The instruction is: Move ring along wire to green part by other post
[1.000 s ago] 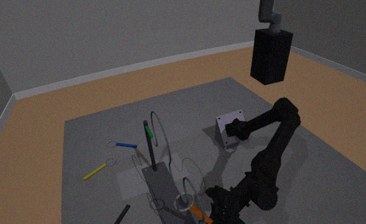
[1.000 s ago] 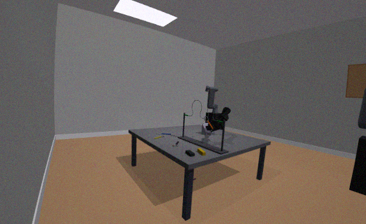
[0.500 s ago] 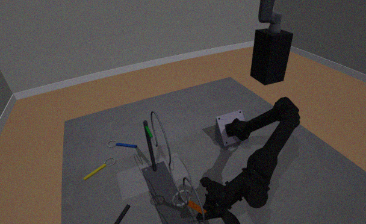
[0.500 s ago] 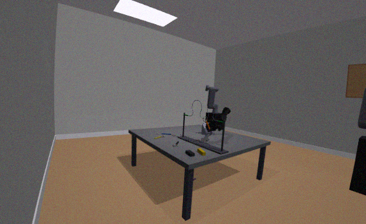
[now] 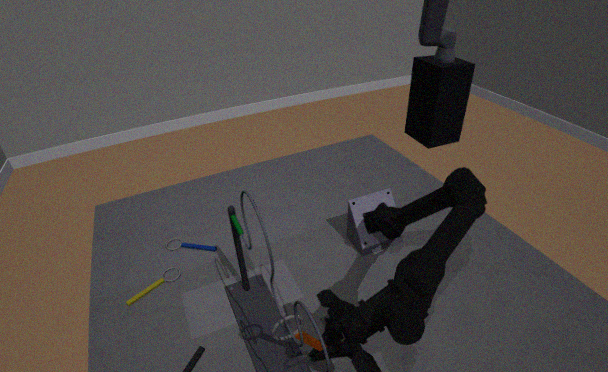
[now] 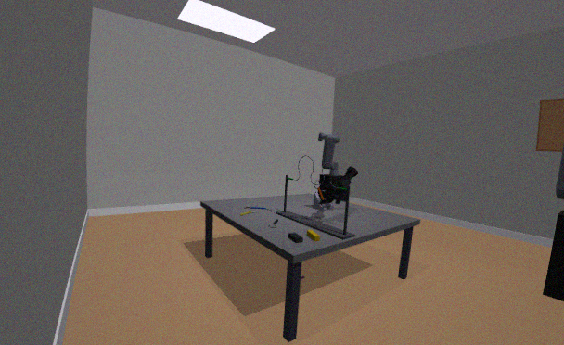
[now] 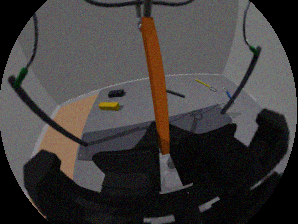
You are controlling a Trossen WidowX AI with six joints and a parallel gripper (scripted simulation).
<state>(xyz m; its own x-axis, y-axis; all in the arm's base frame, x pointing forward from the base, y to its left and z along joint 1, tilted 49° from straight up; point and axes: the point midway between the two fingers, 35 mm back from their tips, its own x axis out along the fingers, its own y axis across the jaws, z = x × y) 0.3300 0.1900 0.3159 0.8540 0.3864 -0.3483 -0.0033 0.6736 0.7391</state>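
Now: gripper tip 9 cm below the orange-handled ring and 2 cm short of it. From my gripper tip the other things lie so: yellow-handled ring 44 cm to the right, 30 cm ahead, 14 cm below; black block 32 cm ahead, 18 cm to the left, 13 cm below; yellow block 21 cm ahead, 19 cm to the left, 13 cm below.
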